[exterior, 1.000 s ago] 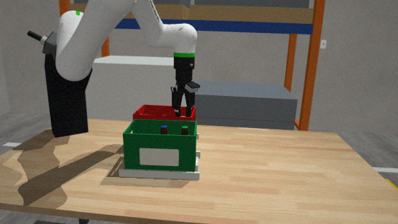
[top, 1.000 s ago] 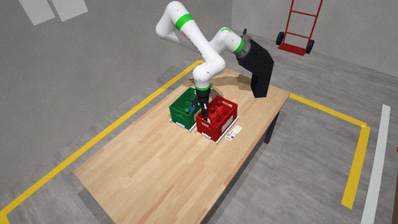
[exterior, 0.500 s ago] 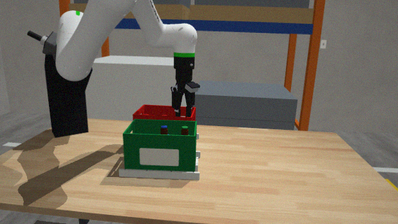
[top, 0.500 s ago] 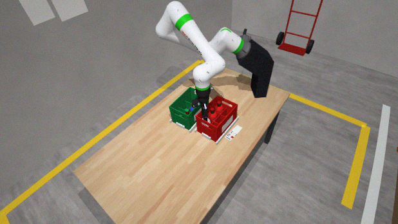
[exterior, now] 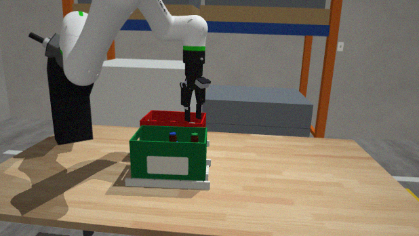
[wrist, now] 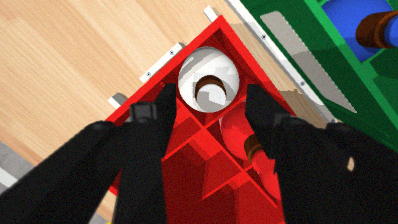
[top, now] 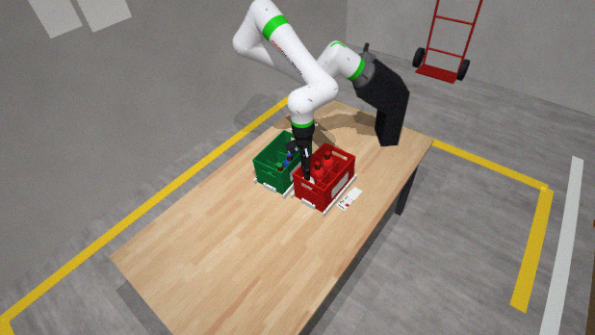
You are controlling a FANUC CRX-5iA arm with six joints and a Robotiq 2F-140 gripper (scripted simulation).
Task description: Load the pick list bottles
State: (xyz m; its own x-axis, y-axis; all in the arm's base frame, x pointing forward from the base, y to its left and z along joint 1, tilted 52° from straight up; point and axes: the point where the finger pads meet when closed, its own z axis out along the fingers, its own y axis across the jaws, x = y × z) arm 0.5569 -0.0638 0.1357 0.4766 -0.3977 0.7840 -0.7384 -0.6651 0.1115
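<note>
Right now the white-capped bottle is 12 cm below my hand. The rest, counted from my hand: blue-label bottle 10 cm behind, 13 cm to the right, 12 cm below; then red crate 8 cm behind, 7 cm to the left, 12 cm below; then red-capped bottle 17 cm behind, 5 cm to the left, 12 cm below.
</note>
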